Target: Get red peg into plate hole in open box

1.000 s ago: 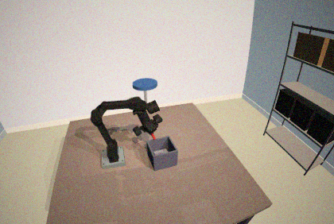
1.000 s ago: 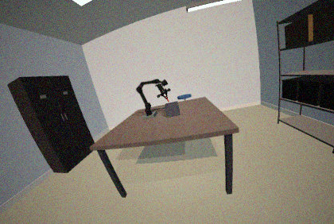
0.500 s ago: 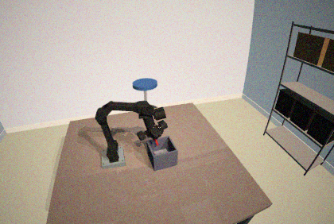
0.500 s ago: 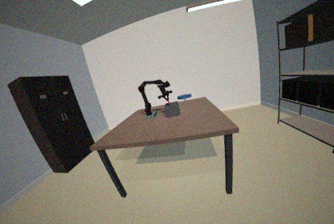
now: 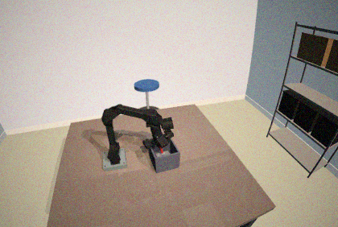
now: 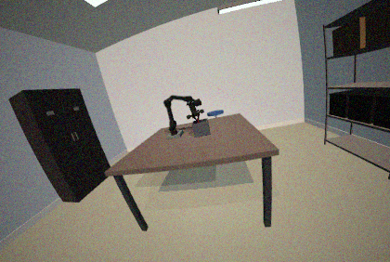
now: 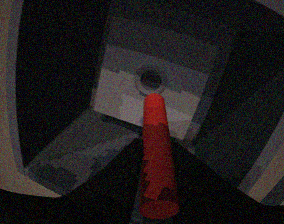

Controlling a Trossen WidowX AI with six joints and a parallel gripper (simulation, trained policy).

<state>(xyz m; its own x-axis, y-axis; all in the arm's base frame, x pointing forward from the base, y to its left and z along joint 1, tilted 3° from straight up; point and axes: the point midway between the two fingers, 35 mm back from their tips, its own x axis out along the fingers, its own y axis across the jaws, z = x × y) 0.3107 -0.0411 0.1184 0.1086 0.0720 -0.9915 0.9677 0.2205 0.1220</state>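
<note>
Now: gripper tip right at the red peg.
</note>
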